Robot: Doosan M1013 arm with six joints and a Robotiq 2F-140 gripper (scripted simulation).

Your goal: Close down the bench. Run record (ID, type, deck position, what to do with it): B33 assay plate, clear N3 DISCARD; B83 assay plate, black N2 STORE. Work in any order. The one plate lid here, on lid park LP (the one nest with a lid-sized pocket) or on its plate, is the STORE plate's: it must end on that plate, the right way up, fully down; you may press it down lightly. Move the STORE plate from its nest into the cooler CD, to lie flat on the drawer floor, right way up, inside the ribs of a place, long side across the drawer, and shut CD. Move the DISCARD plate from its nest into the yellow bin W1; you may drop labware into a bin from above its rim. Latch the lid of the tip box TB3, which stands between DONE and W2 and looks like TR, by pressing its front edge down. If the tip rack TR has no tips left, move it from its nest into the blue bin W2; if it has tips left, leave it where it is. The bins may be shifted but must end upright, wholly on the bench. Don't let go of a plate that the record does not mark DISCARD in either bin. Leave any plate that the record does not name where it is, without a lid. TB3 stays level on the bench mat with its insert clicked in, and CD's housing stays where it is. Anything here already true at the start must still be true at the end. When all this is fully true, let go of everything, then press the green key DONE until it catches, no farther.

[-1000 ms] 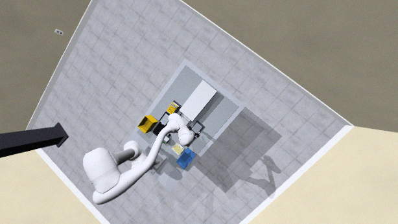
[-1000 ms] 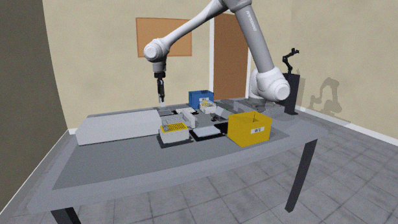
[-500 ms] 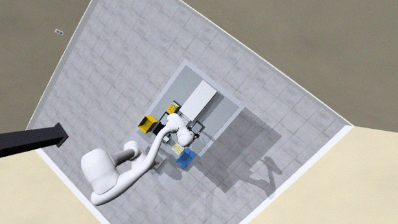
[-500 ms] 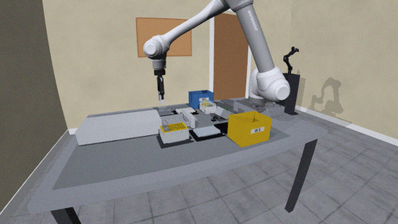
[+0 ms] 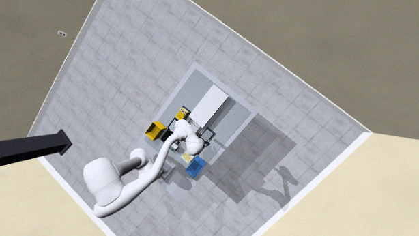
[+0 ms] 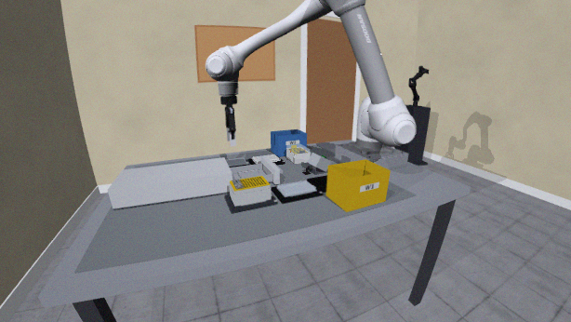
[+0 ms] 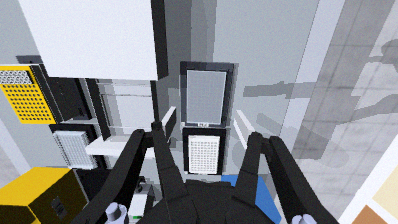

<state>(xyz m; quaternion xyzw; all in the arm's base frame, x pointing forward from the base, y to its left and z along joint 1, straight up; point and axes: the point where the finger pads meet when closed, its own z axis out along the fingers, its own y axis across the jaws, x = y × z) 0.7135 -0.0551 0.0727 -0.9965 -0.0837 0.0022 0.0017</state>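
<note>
Now: the see-through plate lid 120 mm below my hand. Round my hand: cooler CD 90 mm ahead, 210 mm to the left, 110 mm below; then drawer 40 mm behind, 190 mm to the left, 120 mm below; then black plate 130 mm below.
</note>
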